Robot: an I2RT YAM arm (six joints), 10 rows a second.
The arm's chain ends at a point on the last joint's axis. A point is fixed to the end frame.
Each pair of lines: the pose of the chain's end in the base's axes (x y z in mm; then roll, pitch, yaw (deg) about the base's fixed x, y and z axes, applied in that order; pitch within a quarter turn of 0, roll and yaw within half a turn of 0), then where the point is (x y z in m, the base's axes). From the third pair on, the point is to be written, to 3 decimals.
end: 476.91, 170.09, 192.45, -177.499, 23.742, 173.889
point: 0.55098 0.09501 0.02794
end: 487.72, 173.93, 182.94, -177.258, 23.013, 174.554
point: 0.56039 0.09916 0.01766
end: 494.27, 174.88, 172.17, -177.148, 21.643, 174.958
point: 0.563 0.101 0.005
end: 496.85, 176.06, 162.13, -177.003, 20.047, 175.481
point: 0.562 0.102 -0.007
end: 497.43, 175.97, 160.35, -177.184, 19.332, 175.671
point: 0.561 0.103 -0.010
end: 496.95, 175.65, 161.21, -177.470, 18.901, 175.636
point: 0.559 0.104 -0.010
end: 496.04, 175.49, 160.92, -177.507, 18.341, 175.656
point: 0.557 0.104 -0.011
